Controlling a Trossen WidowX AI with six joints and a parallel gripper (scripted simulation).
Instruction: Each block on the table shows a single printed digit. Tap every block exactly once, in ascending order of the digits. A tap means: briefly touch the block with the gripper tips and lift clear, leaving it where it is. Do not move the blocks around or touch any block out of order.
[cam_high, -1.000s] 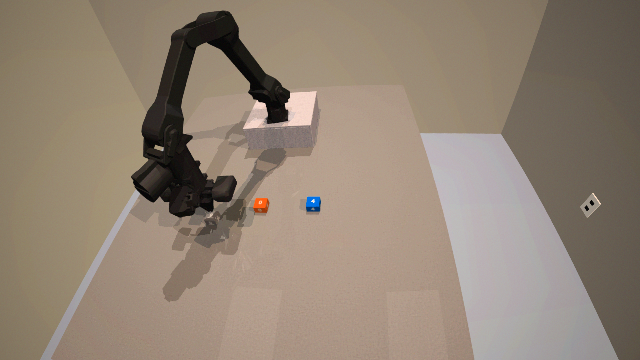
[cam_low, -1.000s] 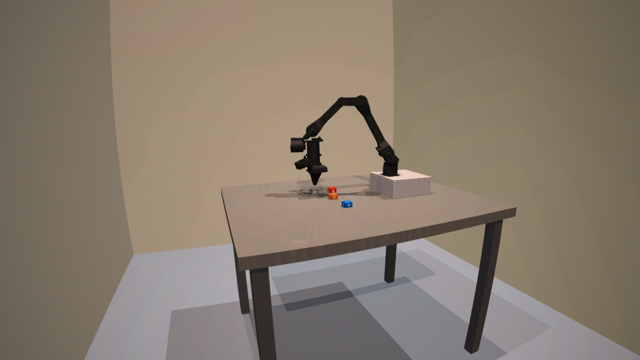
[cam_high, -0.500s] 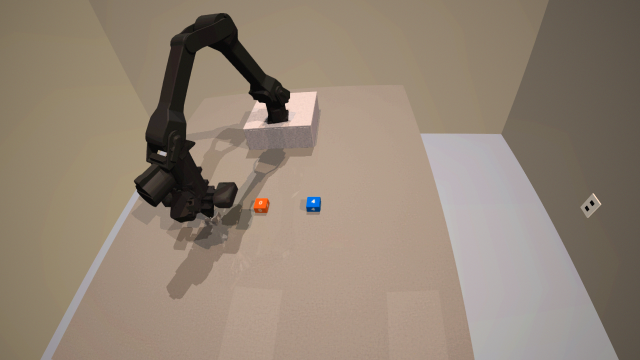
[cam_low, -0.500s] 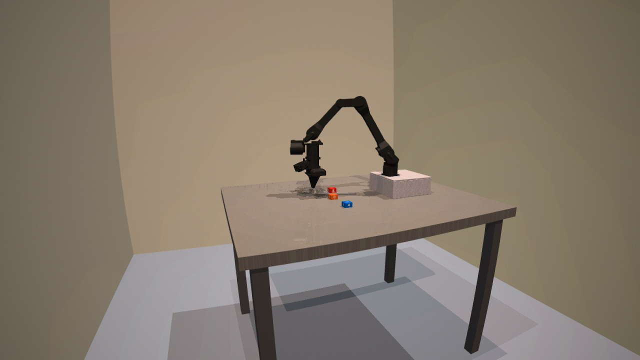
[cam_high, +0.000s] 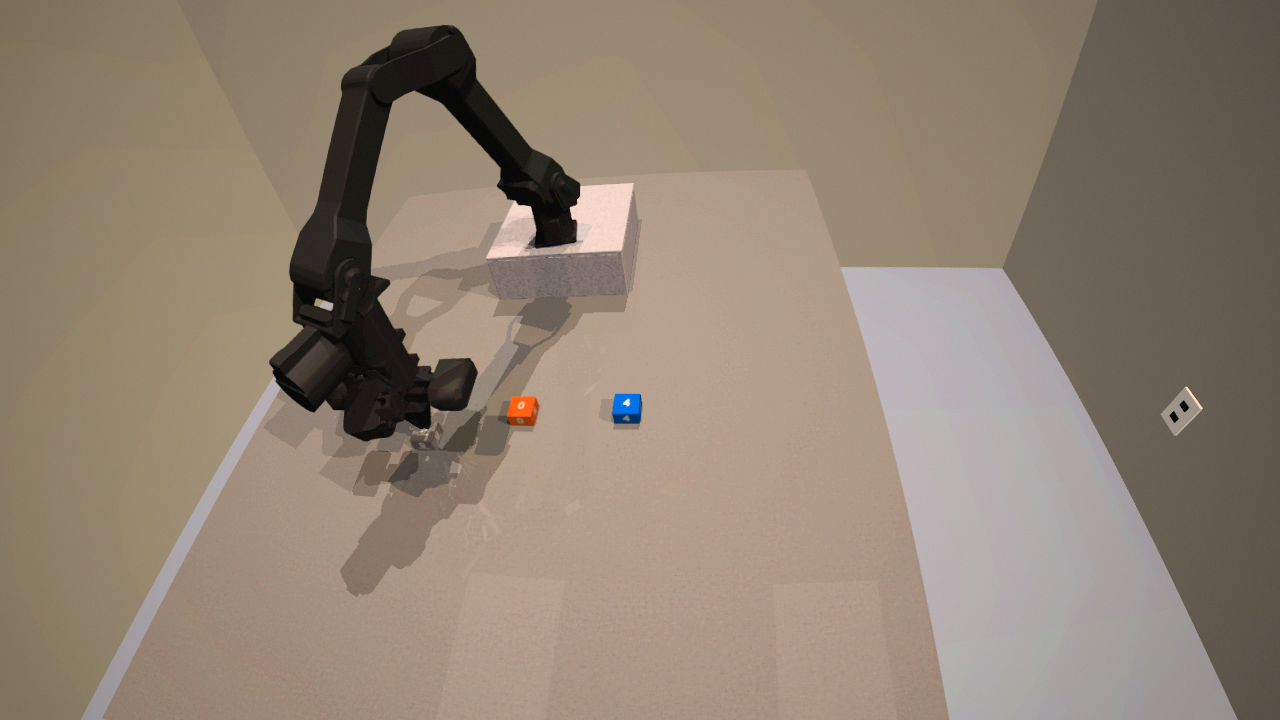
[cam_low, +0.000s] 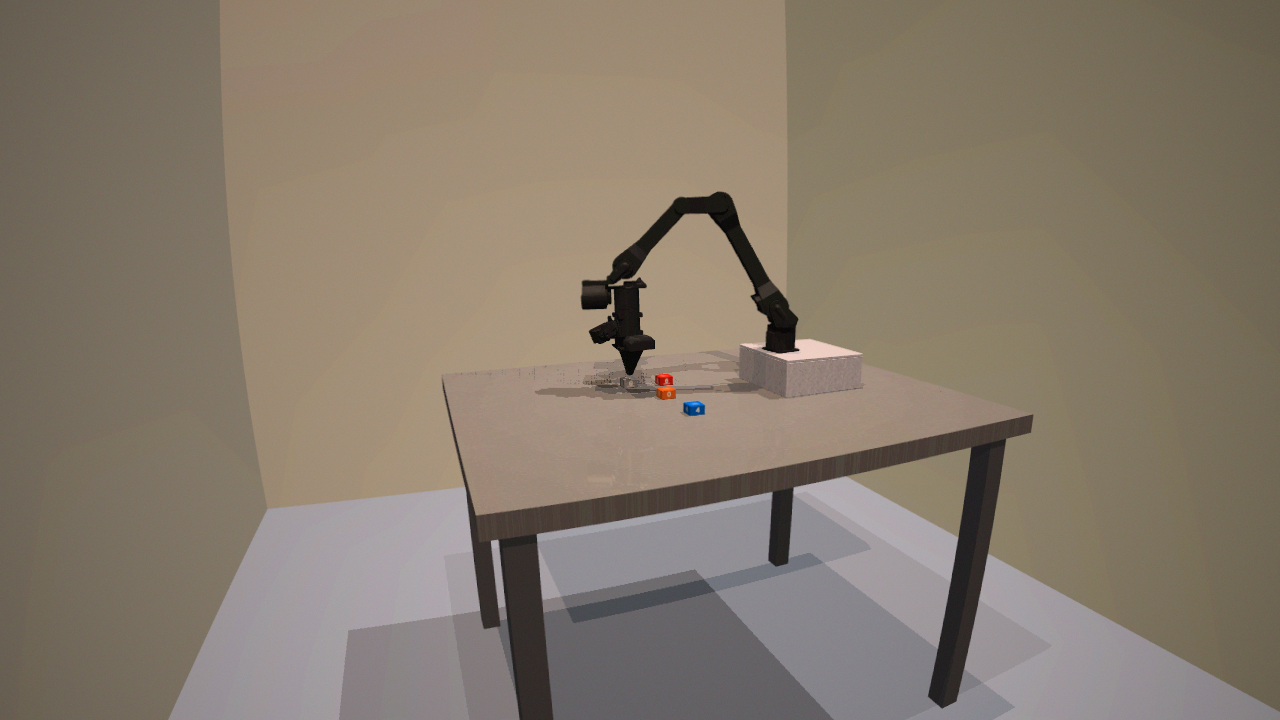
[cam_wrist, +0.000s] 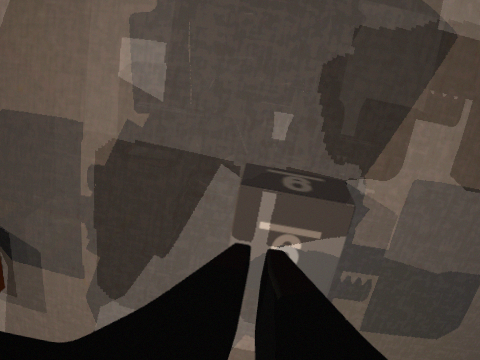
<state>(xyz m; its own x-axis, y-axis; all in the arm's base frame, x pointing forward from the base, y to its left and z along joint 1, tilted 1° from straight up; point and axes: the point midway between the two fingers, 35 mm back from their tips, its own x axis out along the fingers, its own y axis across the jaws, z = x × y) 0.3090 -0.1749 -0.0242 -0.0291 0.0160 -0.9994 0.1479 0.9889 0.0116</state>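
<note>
Right now the grey block is 20 mm below my gripper tip and 10 mm to the right of it. The rest, counted from my gripper tip: blue block: 260 mm to the left, 20 mm below, 10 mm behind; then red block: 80 mm behind, 20 mm to the left, 20 mm below; then orange block: 120 mm to the left, 20 mm below, 20 mm behind.
</note>
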